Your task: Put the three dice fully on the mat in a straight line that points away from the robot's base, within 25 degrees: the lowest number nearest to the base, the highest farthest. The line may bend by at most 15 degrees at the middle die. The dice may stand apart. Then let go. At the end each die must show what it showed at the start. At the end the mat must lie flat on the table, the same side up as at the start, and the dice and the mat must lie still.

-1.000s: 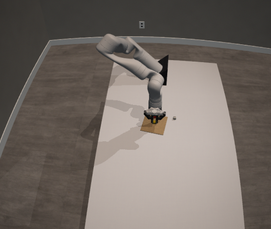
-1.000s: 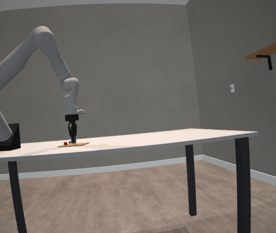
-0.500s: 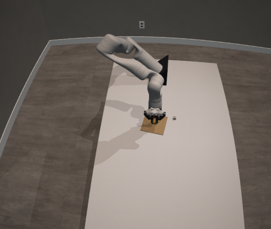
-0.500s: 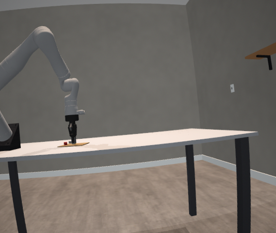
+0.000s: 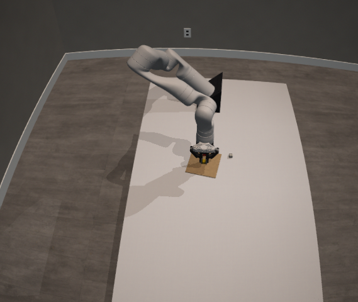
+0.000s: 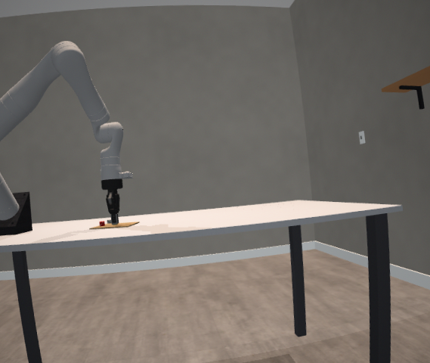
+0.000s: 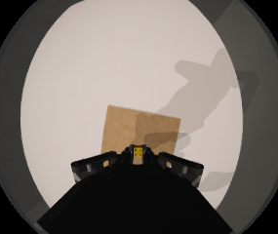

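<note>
Right now my hand is 10 mm above the yellow die. The rest, counted from my hand: square mat 20 mm below; then red die 50 mm behind, 10 mm to the left, 10 mm below; then white die 30 mm behind, 130 mm to the left, 20 mm below.
</note>
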